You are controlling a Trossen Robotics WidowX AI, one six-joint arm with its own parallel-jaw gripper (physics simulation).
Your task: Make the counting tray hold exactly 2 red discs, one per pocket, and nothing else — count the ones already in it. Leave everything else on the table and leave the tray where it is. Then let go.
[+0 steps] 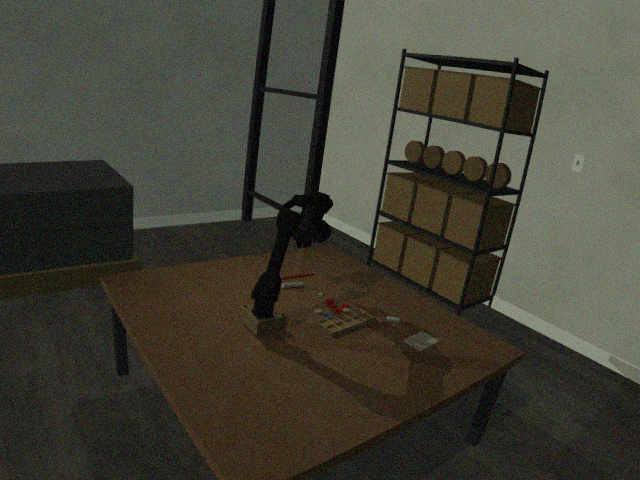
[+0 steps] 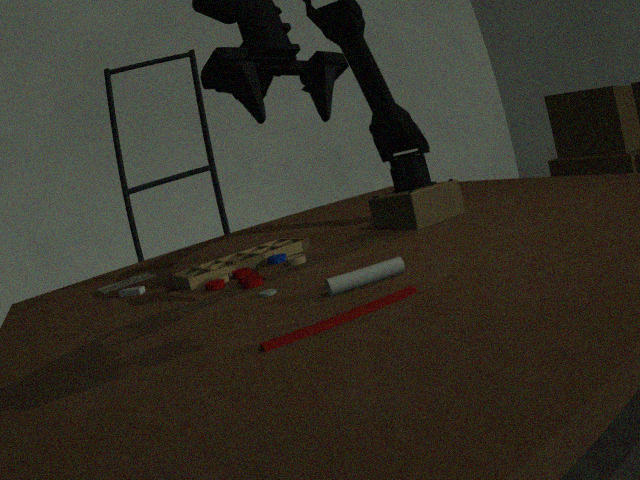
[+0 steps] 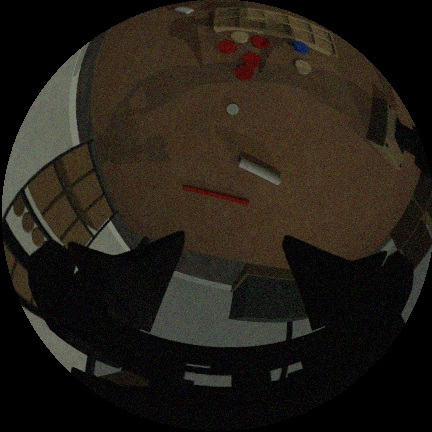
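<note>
The wooden counting tray [image 1: 357, 327] [image 2: 225, 272] [image 3: 280, 35] lies on the table; the pockets that show look empty, but the light is dim. Several red discs lie loose beside it: one red disc [image 2: 215, 284] [image 3: 227, 46] is apart, another red disc [image 3: 260, 42] is near the tray wall, and a red disc [image 3: 251, 60] and a further red disc [image 2: 251, 281] [image 3: 244, 73] are close together. A blue disc [image 2: 277, 258] [image 3: 301, 47], a cream disc [image 2: 296, 260] [image 3: 303, 67] and another cream disc [image 3: 240, 36] lie nearby. My gripper [image 2: 293, 120] [image 3: 234, 238] is open, empty and high above the table.
A small pale grey disc [image 2: 267, 292] [image 3: 232, 109], a white cylinder [image 1: 293, 285] [image 2: 366, 276] [image 3: 259, 171] and a red stick [image 1: 298, 275] [image 2: 338, 319] [image 3: 215, 195] lie away from the tray. A small white block [image 1: 392, 319] [image 2: 131, 291] and a flat pale square [image 1: 421, 341] lie past its other end.
</note>
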